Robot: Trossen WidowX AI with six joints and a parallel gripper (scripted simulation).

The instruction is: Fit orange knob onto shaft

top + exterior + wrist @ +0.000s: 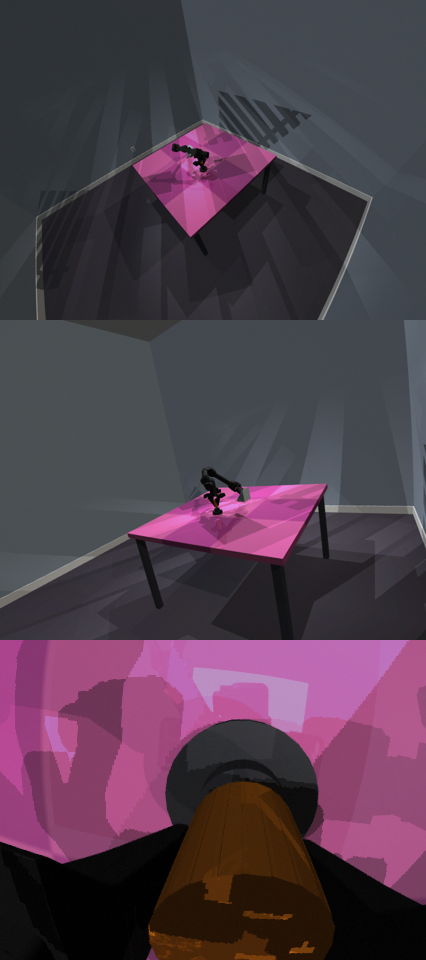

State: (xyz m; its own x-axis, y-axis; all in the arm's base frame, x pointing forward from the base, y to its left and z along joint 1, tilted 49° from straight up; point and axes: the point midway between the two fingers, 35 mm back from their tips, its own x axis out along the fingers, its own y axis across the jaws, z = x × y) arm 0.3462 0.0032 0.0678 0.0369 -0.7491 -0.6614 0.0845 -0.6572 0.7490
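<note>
The orange knob is 30 mm above my gripper tip. The rest, counted from my gripper tip: round black pedestal (40 mm below).
</note>
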